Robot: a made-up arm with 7 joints. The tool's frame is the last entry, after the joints.
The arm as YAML. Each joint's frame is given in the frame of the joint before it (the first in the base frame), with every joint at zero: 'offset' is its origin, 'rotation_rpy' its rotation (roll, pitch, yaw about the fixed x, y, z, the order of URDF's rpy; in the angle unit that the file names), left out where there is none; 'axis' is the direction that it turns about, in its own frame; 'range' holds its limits. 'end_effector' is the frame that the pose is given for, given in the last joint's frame.
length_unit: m
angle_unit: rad
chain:
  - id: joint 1
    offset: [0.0, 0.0, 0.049]
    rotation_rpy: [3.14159, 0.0, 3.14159]
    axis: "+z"
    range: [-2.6, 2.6]
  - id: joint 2
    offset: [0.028, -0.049, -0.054]
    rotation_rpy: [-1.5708, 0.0, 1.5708]
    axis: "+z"
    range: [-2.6, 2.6]
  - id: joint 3
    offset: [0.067, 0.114, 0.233]
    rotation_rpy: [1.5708, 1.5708, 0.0]
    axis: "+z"
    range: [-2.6, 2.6]
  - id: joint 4
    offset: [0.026, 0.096, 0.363]
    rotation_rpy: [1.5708, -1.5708, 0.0]
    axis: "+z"
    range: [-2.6, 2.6]
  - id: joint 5
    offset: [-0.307, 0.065, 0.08]
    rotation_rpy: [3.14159, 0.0, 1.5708]
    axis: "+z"
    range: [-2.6, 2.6]
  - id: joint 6
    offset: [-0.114, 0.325, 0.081]
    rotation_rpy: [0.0, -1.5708, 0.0]
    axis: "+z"
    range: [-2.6, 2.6]
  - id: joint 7
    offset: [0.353, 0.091, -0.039]
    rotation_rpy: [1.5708, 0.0, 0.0]
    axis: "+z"
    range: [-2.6, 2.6]
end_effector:
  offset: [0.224, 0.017, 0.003]
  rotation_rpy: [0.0, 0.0, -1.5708]
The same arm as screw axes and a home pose.
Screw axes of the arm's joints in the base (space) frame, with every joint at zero. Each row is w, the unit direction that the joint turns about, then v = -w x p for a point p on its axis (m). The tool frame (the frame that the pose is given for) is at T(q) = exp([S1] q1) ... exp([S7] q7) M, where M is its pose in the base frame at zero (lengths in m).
S1 = (0, 0, -1, 0.0000, 0.0000, 0.0000)
S2 = (1, 0, 0, 0.0000, 0.1030, 0.0490)
S3 = (0, 0, -1, -0.0180, 0.2050, 0.0000)
S4 = (0, -1, 0, -0.1460, 0.0000, -0.1790)
S5 = (0, 1, 0, -0.1610, 0.0000, 0.2440)
S6 = (-1, 0, 0, 0.0000, 0.1640, 0.1150)
S7 = (0, 0, 1, 0.4680, -0.1690, 0.0000)
M =
1 0.000006 -0.000007 0.1520
-0.000006 1 0.000004 0.6920
0.000007 -0.000004 1 -0.2520
0 0 0 1
Joint limits (deg, base to tool): -148.97..148.97 -148.97..148.97 -148.97..148.97 -148.97..148.97 -148.97..148.97 -148.97..148.97 -148.97..148.97

